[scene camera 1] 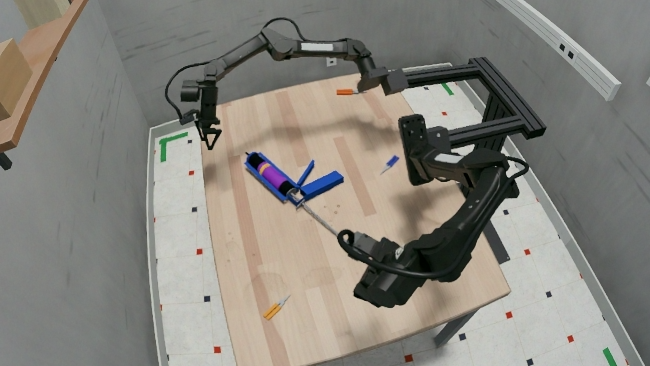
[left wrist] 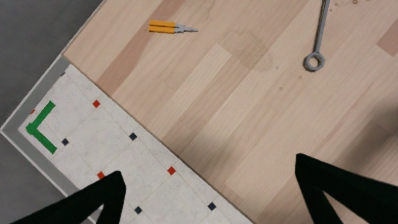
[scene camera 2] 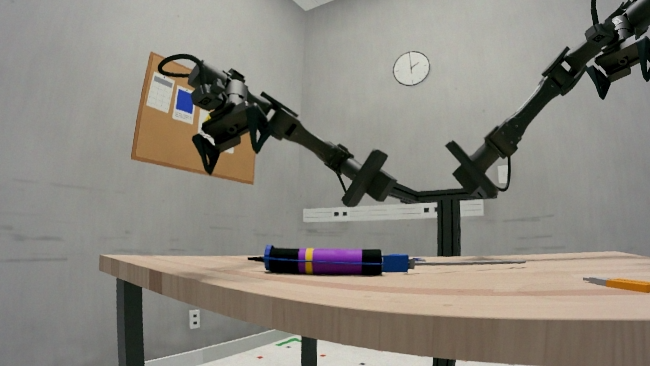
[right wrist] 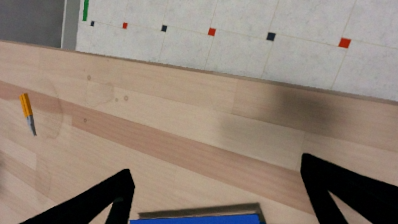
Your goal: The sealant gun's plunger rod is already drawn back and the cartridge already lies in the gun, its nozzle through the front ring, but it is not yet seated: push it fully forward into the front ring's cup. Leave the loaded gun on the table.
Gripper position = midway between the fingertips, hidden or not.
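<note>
My left gripper (scene camera 2: 622, 89) is visible to me, and I find that same left gripper (left wrist: 206, 171) from its own wrist as well. As for my right gripper (scene camera 2: 231, 162), I can see it (scene camera 1: 206, 145) from scene camera 1 too, and the right wrist view has the gripper (right wrist: 213, 170) as well. There is also a blue sealant gun (scene camera 1: 312, 189).
</note>
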